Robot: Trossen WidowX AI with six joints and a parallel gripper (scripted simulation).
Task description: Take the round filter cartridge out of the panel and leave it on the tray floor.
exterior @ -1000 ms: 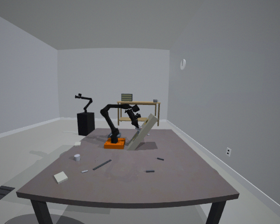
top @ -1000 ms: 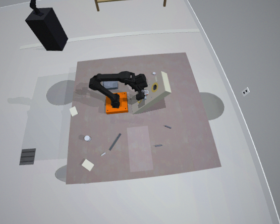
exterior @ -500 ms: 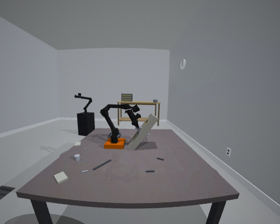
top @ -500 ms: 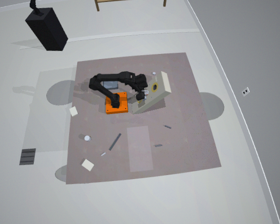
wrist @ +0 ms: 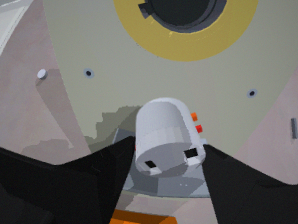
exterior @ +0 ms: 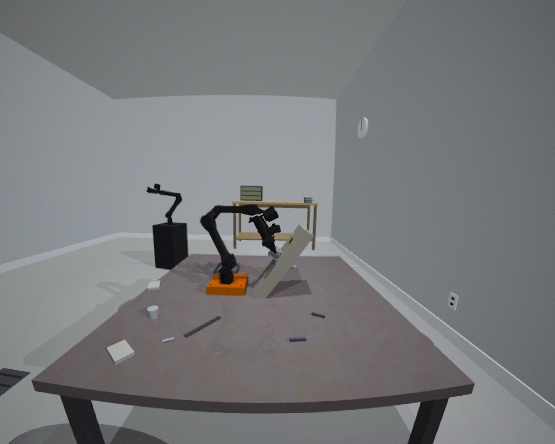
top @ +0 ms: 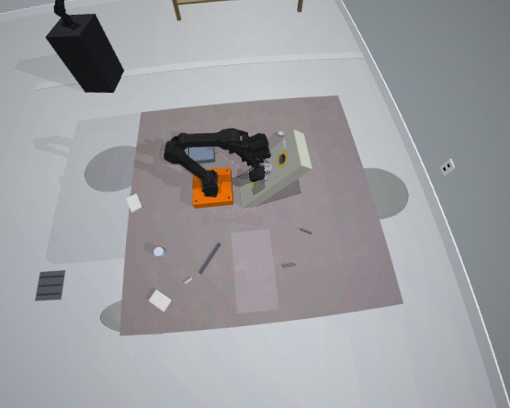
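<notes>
Now: gripper tip 1 cm past the grey bracket and 4 cm above it. Also, from my gripper tip: grey-blue tray: 37 cm behind, 21 cm to the left, 22 cm below; then round white filter cartridge: right at my gripper tip.
</notes>
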